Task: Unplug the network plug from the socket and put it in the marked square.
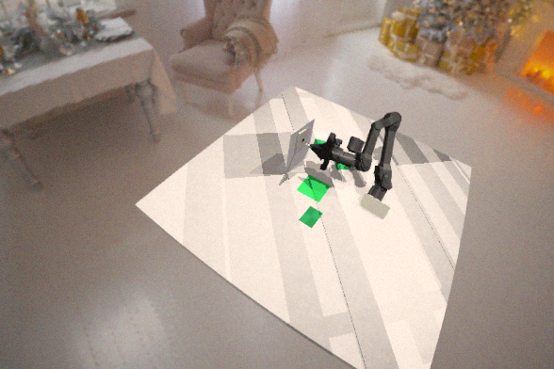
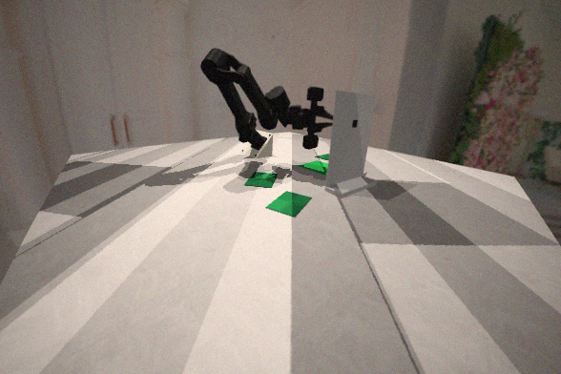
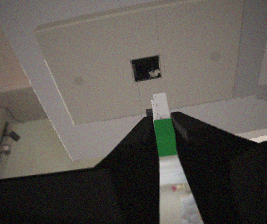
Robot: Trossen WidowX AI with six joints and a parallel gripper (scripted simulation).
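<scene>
Right now my gripper tip is 60 mm short of the upright panel, 10 mm to the left of it and 60 mm above it. Also, from my gripper tip: network plug: 10 mm ahead.
</scene>
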